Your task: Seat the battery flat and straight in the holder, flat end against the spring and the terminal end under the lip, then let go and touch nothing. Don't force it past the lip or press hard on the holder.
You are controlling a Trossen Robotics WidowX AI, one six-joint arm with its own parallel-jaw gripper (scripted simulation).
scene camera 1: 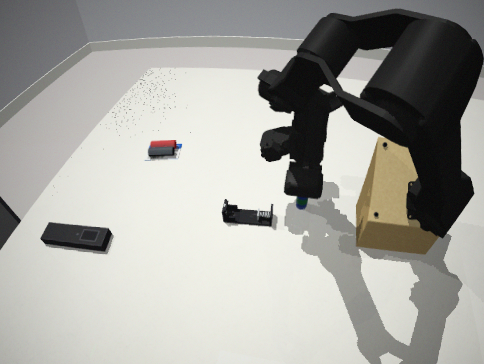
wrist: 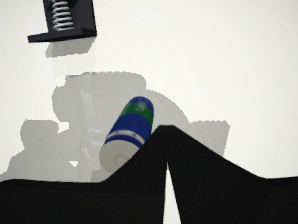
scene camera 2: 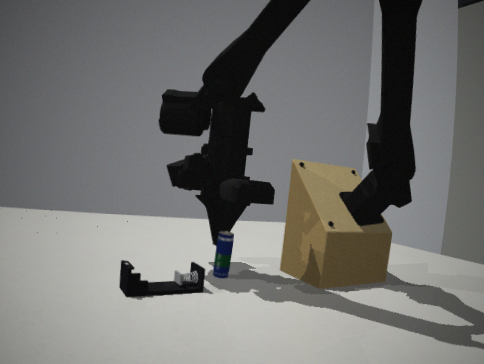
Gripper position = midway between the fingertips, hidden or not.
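The gripper [scene camera 2: 217, 245] can be seen in the scene, and the same gripper [scene camera 1: 302, 185] [wrist: 165, 132] is visible again. A black remote [scene camera 1: 75, 236] is visible too.
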